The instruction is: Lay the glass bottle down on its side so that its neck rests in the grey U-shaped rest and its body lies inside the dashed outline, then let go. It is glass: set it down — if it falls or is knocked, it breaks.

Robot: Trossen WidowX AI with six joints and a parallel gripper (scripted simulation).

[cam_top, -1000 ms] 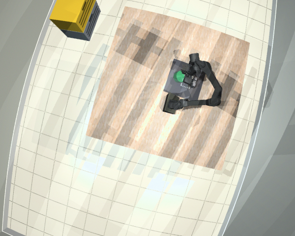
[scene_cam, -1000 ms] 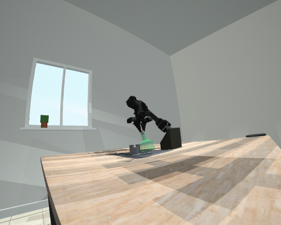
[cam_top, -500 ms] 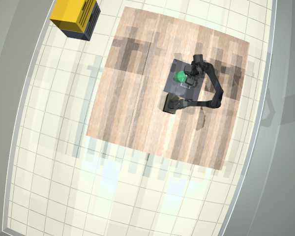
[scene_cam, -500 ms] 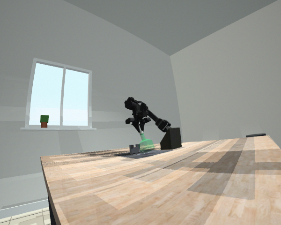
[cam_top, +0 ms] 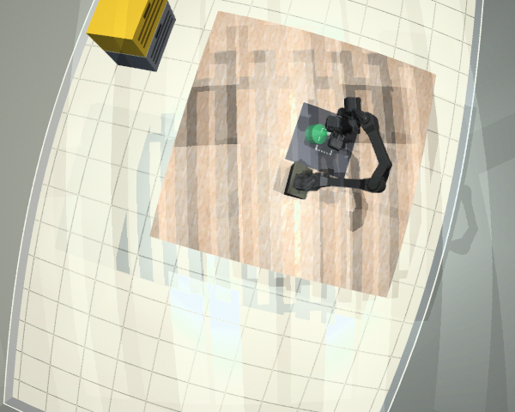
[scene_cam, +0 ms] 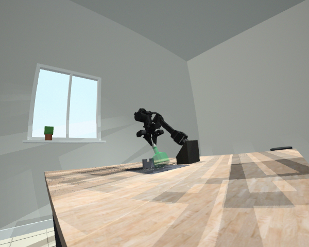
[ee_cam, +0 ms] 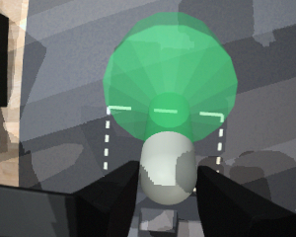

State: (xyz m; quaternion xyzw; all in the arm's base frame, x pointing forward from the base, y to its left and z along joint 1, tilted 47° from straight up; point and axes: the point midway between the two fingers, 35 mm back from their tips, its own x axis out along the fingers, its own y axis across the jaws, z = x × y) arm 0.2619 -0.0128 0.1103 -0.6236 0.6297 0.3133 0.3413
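Right now the green glass bottle is 4 cm below my gripper tip and 2 cm to the left of it. From my gripper tip the other things lie so: dark mat 14 cm below.
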